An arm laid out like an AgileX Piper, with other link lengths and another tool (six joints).
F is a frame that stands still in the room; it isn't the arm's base.
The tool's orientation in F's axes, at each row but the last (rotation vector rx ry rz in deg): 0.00, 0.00, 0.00; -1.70, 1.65, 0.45; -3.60, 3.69, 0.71; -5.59, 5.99, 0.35; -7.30, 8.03, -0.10; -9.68, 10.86, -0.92; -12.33, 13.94, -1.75; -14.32, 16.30, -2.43; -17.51, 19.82, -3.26; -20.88, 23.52, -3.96
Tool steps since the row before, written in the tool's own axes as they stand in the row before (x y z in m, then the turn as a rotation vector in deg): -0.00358, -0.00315, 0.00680, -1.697, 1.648, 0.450; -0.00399, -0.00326, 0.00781, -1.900, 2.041, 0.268; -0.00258, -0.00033, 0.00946, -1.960, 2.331, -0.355; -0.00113, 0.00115, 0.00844, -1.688, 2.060, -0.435; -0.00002, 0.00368, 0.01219, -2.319, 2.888, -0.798; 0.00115, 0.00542, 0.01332, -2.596, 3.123, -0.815; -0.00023, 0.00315, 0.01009, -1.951, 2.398, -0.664; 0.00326, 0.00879, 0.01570, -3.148, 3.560, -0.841; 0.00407, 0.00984, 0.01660, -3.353, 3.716, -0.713; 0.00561, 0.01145, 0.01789, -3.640, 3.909, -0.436
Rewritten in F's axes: -0.00358, -0.00315, 0.00680, -1.697, 1.648, 0.450; -0.00374, -0.00306, 0.00801, -1.908, 2.034, 0.262; -0.00196, 0.00024, 0.00961, -2.012, 2.284, -0.372; -0.00026, 0.00197, 0.00836, -1.747, 2.006, -0.454; 0.00165, 0.00519, 0.01151, -2.428, 2.788, -0.827; 0.00364, 0.00751, 0.01176, -2.703, 3.026, -0.832; 0.00223, 0.00519, 0.00894, -2.044, 2.313, -0.685; 0.00762, 0.01200, 0.01150, -3.235, 3.488, -0.813; 0.00953, 0.01367, 0.01055, -3.384, 3.694, -0.680; 0.01225, 0.01585, 0.00902, -3.536, 4.006, -0.405
